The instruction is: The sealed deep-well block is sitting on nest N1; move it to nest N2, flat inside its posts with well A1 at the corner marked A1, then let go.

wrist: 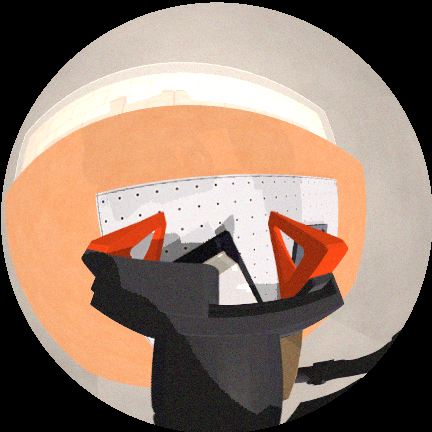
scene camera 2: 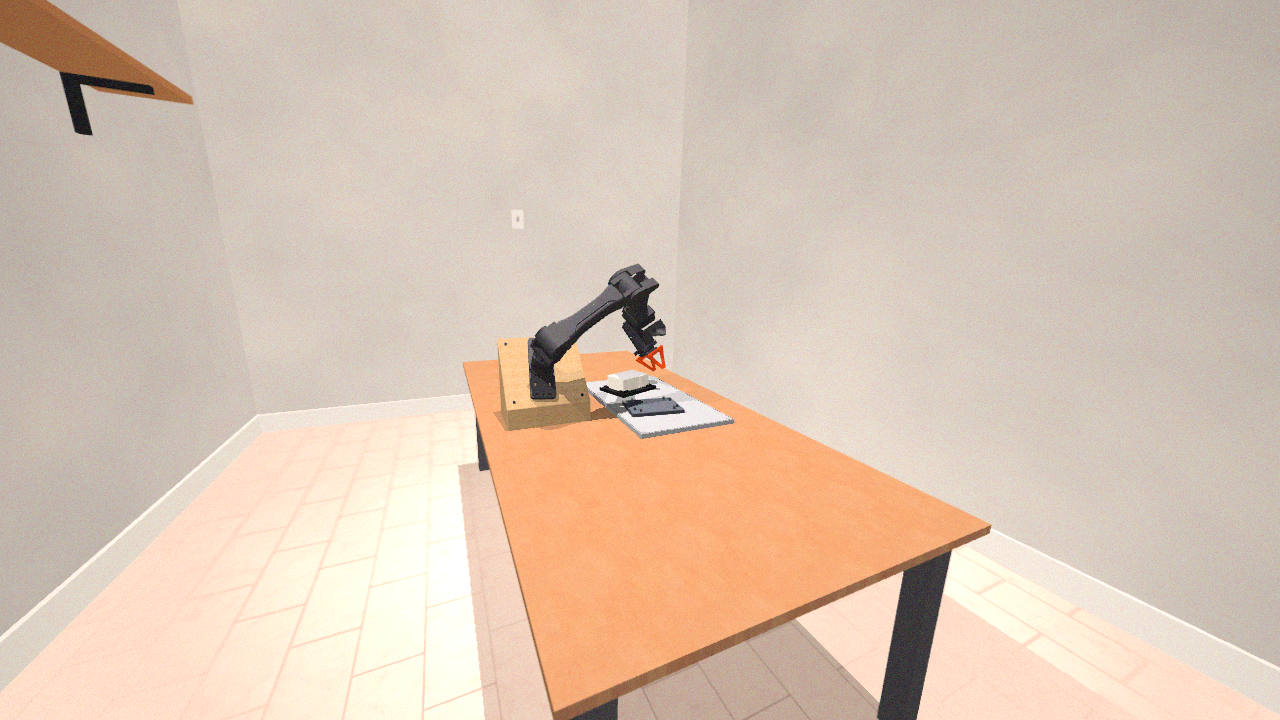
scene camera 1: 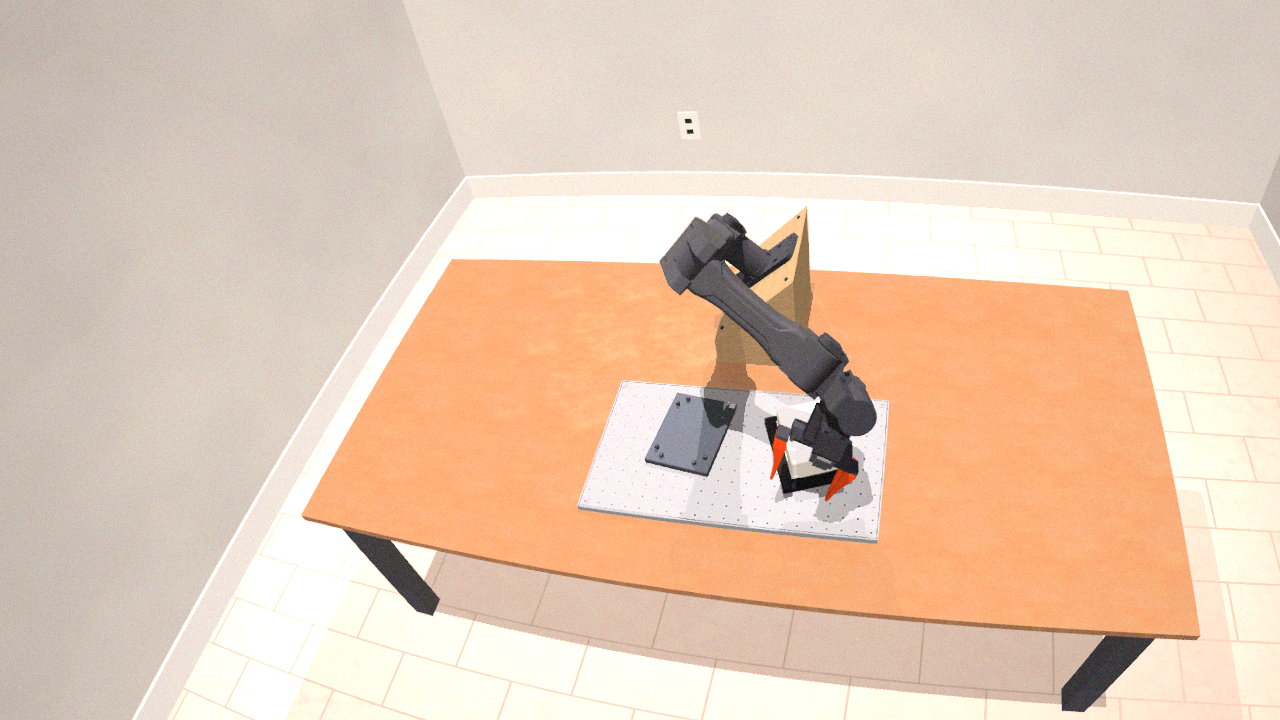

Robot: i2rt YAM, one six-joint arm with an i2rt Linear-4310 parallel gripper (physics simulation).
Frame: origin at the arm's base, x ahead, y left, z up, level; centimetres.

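Seen in the pictures: gripper, fingertip midpoint: (wrist: 216, 216) (scene camera 2: 659, 369) (scene camera 1: 798, 488); arm's base, link origin: (wrist: 286, 375) (scene camera 2: 541, 368) (scene camera 1: 763, 269).
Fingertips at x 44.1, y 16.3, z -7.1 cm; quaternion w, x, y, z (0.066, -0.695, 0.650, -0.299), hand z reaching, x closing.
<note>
Pixels of each thing's top centre, then the offset from my fingertips to it. Level surfaces: height alone.
- sealed deep-well block, top centre: (wrist: 227, 315) (scene camera 1: 807, 431) (scene camera 2: 627, 374) dx -12.5, dy -1.3, dz -0.8 cm
- black nest N1, top centre: (wrist: 218, 300) (scene camera 1: 806, 444) (scene camera 2: 628, 384) dx -12.4, dy -1.4, dz -4.4 cm
- Nest N2, top centre: (scene camera 1: 690, 427) (wrist: 313, 263) (scene camera 2: 652, 401) dx -11.5, dy -22.8, dz -4.0 cm
- white perforated board, top centre: (scene camera 1: 738, 453) (wrist: 277, 261) (scene camera 2: 648, 398) dx -9.2, dy -13.2, dz -6.1 cm
- wooden table, surface height: dz -7.5 cm
The sealed deep-well block (scene camera 1: 810, 468) (scene camera 2: 627, 380) (wrist: 239, 286) is whitish and sits on the black nest N1 (scene camera 1: 791, 484) (scene camera 2: 614, 389) (wrist: 226, 239), partly hidden by the gripper in scene camera 1 and the wrist view. Nest N2 (scene camera 1: 687, 436) (scene camera 2: 657, 409) (wrist: 318, 228) is a dark grey plate with small posts and holds no block. My gripper (scene camera 1: 800, 488) (scene camera 2: 657, 368) (wrist: 216, 216) is open, its orange fingers wide apart and empty. It hangs tilted above the block and nest N1, apart from the block in scene camera 2. The A1 marks cannot be read.
Both nests stand on a white perforated board (scene camera 1: 617, 483) (scene camera 2: 707, 423) (wrist: 210, 192) on the wooden table (scene camera 1: 483, 385) (scene camera 2: 716, 519) (wrist: 55, 240). The arm is mounted on a slanted wooden base (scene camera 1: 750, 347) (scene camera 2: 547, 414) at the table's back. A wall shelf (scene camera 2: 80, 44) shows in scene camera 2.
</note>
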